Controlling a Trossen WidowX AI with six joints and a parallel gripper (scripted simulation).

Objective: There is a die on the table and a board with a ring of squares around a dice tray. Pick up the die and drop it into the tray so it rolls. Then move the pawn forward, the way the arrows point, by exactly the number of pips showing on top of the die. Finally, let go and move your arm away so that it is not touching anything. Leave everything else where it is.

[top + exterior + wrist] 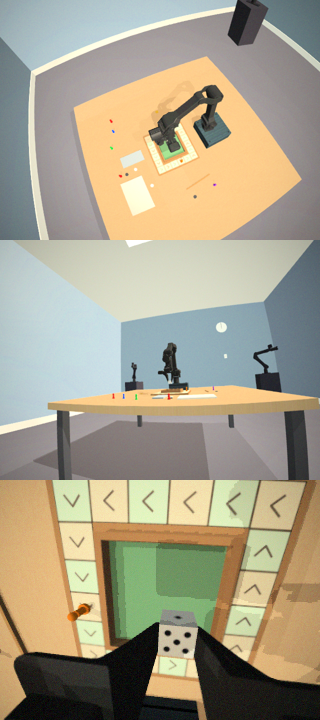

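Right now the orange pawn is 130 mm to the left of my gripper tip, 70 mm below it and 40 mm behind it. Round my gripper tip: grey card: 260 mm ahead, 90 mm below, 20 mm to the left; white die: right at my gripper tip; green dice tray: 90 mm below, 20 mm to the left, 10 mm behind.
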